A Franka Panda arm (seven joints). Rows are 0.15 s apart.
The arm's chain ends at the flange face. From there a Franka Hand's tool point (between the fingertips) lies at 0.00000 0.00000 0.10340 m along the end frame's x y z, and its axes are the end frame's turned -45 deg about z.
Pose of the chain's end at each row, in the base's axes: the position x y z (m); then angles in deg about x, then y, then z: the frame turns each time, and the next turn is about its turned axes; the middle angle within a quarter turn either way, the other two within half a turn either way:
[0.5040 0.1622 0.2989 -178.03 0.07 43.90]
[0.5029 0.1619 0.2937 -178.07 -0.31 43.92]
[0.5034 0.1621 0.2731 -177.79 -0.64 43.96]
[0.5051 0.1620 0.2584 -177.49 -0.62 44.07]
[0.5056 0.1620 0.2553 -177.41 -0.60 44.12]
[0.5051 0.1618 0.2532 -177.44 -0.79 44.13]
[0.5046 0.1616 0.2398 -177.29 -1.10 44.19]
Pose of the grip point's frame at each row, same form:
[0.5041 0.1658 0.1956 -178.03 0.07 -1.10]
[0.5023 0.1654 0.1904 -178.07 -0.31 -1.08]
[0.5022 0.1661 0.1698 -177.79 -0.64 -1.04]
[0.5040 0.1665 0.1551 -177.49 -0.62 -0.93]
[0.5045 0.1667 0.1520 -177.41 -0.60 -0.88]
[0.5037 0.1664 0.1499 -177.44 -0.79 -0.87]
[0.5026 0.1665 0.1365 -177.29 -1.10 -0.81]

